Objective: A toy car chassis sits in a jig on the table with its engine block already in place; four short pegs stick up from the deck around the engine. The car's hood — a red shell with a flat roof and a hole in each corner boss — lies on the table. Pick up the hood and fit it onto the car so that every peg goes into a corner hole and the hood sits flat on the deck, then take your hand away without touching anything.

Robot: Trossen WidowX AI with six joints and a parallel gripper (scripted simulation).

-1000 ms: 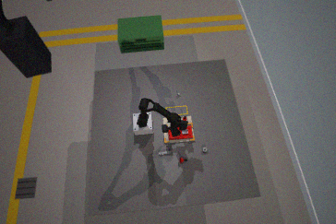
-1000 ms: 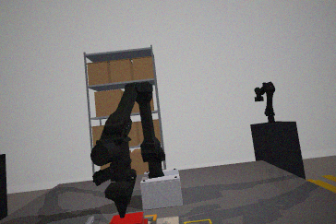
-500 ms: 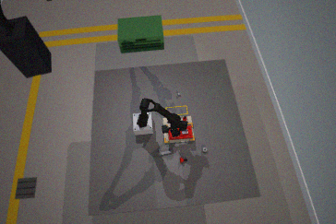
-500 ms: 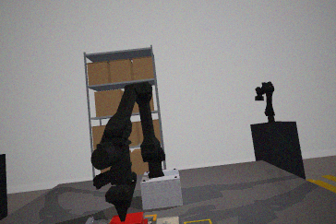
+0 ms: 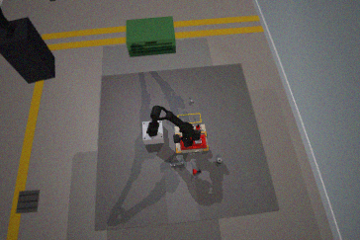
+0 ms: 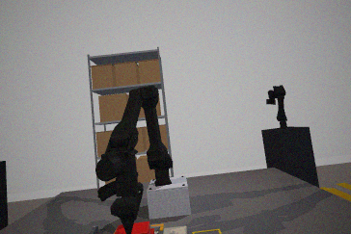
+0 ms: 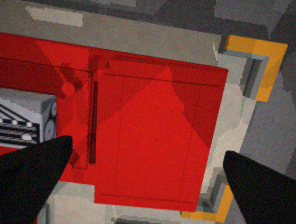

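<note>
The red hood is 2 cm below my gripper tip. The rest, counted from my gripper tip: grey wheel (21 cm ahead, 20 cm to the right, 5 cm below); grey engine block (9 cm ahead, 1 cm to the right, 3 cm below).
</note>
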